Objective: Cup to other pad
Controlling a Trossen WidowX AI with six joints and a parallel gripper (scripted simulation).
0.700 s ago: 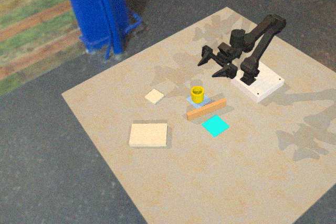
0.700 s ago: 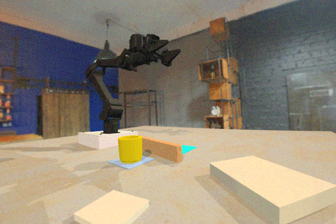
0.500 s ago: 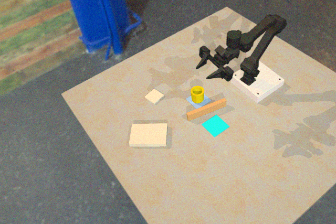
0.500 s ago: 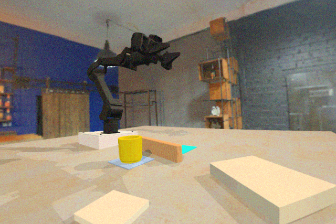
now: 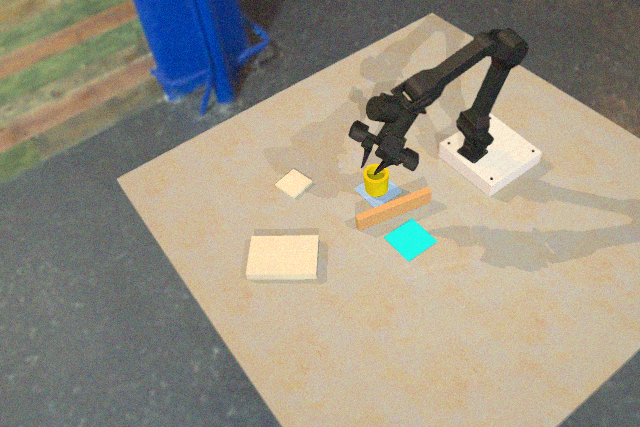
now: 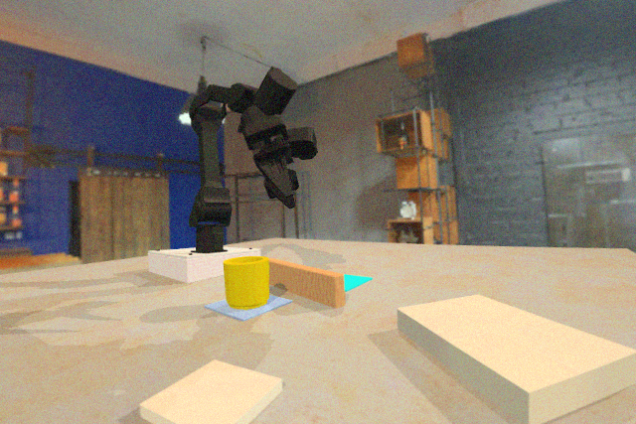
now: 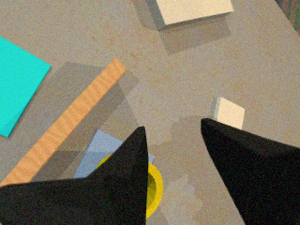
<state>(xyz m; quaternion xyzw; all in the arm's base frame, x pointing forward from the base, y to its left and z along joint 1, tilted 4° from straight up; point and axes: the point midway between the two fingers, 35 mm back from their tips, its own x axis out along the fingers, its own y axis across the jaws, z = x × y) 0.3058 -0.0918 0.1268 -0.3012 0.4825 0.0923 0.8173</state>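
Now: gripper tip 12 cm above the yellow cup, 7 cm past it and 4 cm to the left of it. From my gripper tip the other things lie so: cyan pad: 17 cm below, 15 cm to the left; then light blue pad: 17 cm below, 7 cm behind, 3 cm to the right; then small beige tile: 22 cm to the right, 15 cm below, 9 cm ahead.
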